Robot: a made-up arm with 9 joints. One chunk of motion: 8 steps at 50 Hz.
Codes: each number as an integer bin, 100 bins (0 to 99) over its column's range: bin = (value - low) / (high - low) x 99, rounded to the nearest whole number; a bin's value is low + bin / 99 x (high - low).
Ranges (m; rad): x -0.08..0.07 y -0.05..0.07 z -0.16..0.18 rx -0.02..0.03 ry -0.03..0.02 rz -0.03..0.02
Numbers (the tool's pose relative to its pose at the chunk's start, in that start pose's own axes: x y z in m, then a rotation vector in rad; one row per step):
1: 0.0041 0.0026 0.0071 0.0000 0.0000 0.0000
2: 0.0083 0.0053 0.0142 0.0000 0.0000 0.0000
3: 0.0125 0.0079 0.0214 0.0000 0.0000 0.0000
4: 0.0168 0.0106 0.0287 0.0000 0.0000 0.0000
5: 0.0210 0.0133 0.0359 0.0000 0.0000 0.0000
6: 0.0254 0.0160 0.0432 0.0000 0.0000 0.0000
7: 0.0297 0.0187 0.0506 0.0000 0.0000 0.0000
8: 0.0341 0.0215 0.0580 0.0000 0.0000 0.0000
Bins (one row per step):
1: 56 43 49 40 59 59
2: 58 46 51 40 59 59
3: 61 48 53 40 59 59
4: 64 50 55 40 59 59
5: 67 52 57 40 59 59
6: 70 54 59 40 59 59
7: 72 57 61 40 59 59
8: 75 59 63 40 59 59

